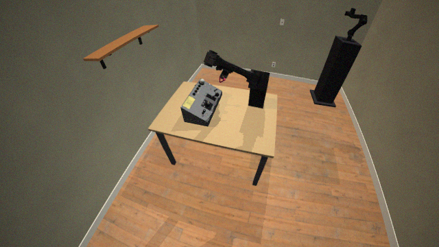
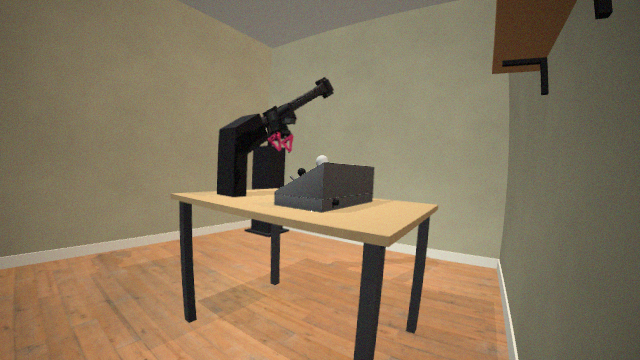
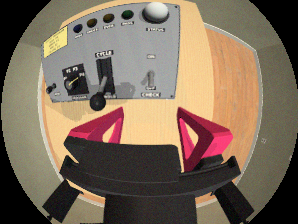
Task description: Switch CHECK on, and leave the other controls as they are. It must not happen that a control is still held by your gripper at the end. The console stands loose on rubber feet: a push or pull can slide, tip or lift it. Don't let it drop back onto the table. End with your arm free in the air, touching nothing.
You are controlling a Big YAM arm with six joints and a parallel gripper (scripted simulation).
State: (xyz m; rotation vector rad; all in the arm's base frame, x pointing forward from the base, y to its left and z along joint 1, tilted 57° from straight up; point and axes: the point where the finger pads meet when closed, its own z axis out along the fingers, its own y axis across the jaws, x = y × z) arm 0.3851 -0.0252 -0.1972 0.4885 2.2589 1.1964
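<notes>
Right now my hand is 120 mm to the right of the lever, 120 mm above it and 50 mm short of it. From my hand the other things lie so: grey console 170 mm to the left, 150 mm below, 120 mm ahead; then rotary selector 220 mm to the left, 130 mm below, 90 mm ahead.
</notes>
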